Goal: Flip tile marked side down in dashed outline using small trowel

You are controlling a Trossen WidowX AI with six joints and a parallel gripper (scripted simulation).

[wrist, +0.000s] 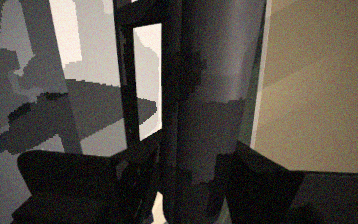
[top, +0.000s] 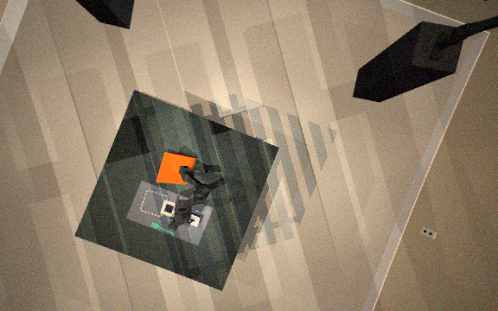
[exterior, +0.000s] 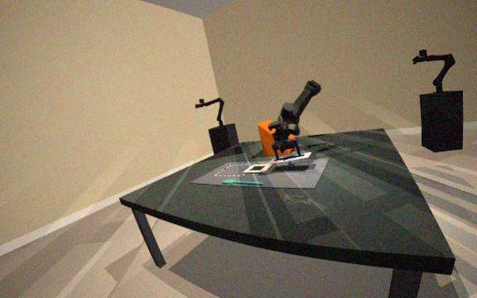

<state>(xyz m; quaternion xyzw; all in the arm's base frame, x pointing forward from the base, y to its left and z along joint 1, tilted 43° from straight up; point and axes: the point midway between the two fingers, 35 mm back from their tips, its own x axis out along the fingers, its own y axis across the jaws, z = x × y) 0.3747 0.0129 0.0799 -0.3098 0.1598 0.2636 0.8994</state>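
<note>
Right now my gripper tip is 150 mm to the left of the tile, 90 mm above it and 50 mm past it. The rest, counted from my gripper tip: grey mat 130 mm to the right, 110 mm below, 10 mm behind; grey trowel 20 mm behind, 10 mm below; teal trowel 180 mm to the right, 120 mm ahead, 90 mm below.
</note>
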